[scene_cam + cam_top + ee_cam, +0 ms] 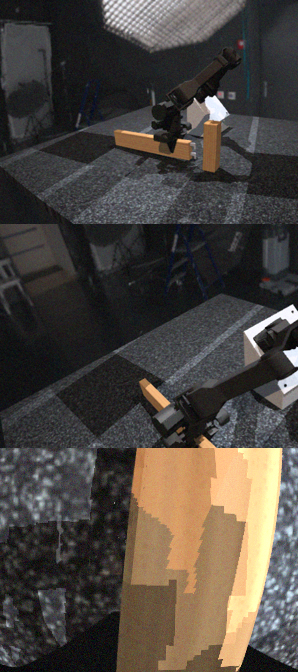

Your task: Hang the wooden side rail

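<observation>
Now: the wooden headboard post 160 mm to the left of my gripper tip, 40 mm above it and 10 mm ahead of it.
</observation>
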